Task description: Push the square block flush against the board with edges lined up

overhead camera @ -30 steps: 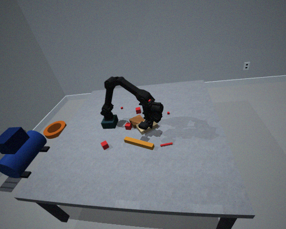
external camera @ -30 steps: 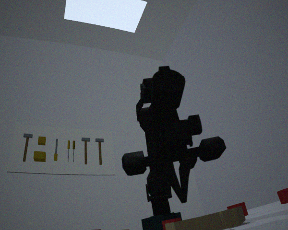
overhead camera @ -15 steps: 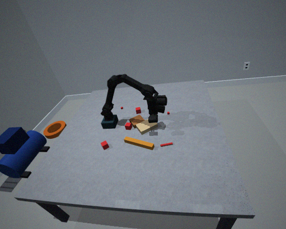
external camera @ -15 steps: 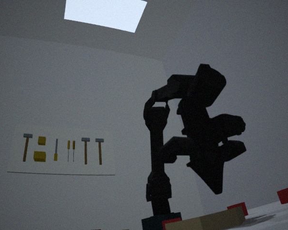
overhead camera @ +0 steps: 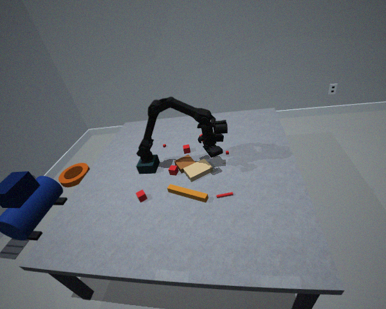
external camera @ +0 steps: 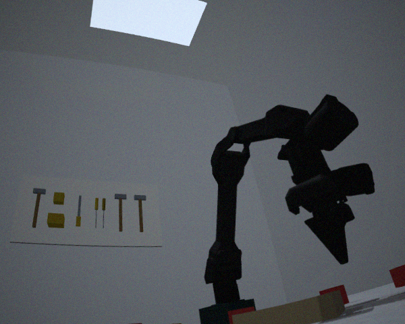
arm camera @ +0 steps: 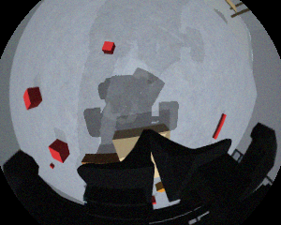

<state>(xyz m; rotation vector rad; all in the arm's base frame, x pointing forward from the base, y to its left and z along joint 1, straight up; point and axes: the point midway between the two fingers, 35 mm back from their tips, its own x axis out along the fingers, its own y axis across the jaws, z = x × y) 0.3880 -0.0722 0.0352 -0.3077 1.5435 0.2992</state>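
My gripper tip is now 9 cm past the tan board, 5 cm above it and 4 cm to the left of it. From my gripper tip the other things lie so: brown square block: 16 cm behind, 5 cm below, 4 cm to the left; then long orange bar: 20 cm to the right, 15 cm behind, 5 cm below; then red stick: 24 cm to the right, 6 cm below, 4 cm ahead.
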